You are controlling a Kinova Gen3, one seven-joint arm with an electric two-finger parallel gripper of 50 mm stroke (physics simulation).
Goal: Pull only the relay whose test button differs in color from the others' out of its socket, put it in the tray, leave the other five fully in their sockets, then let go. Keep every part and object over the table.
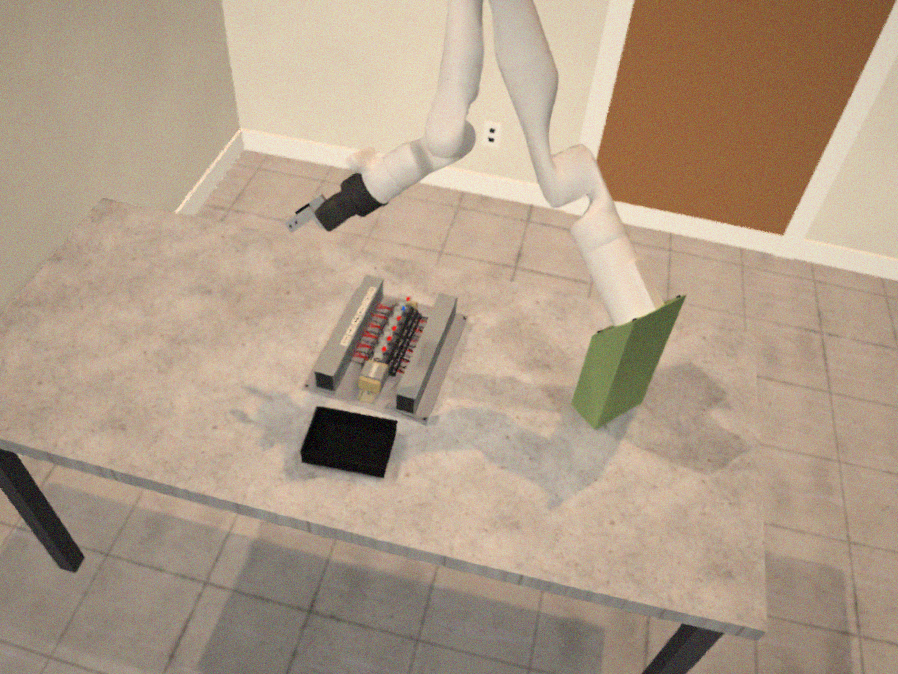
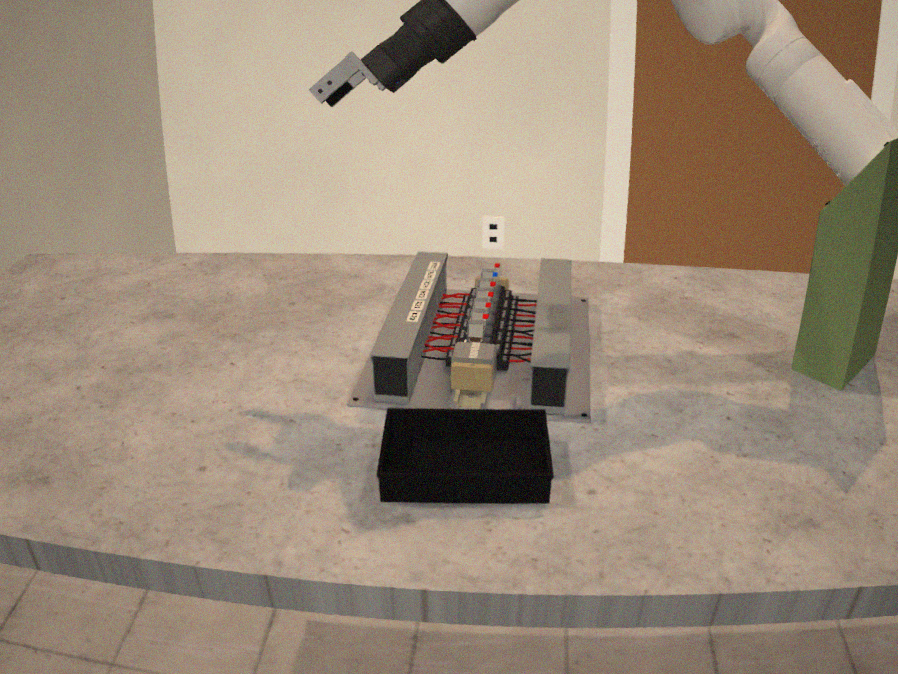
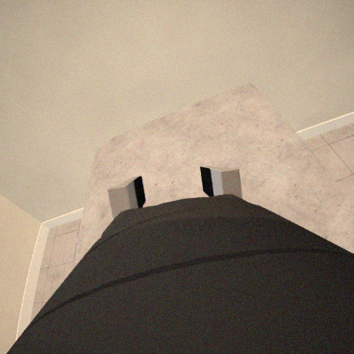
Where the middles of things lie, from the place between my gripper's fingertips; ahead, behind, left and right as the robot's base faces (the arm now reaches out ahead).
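There's a grey base plate (image 2: 433, 390), and from my hand it's 190 mm behind, 20 mm to the left and 320 mm below. As for the beige end block (image 2: 479, 377), my gripper is 170 mm past it, 130 mm to the right of it and 290 mm above it.
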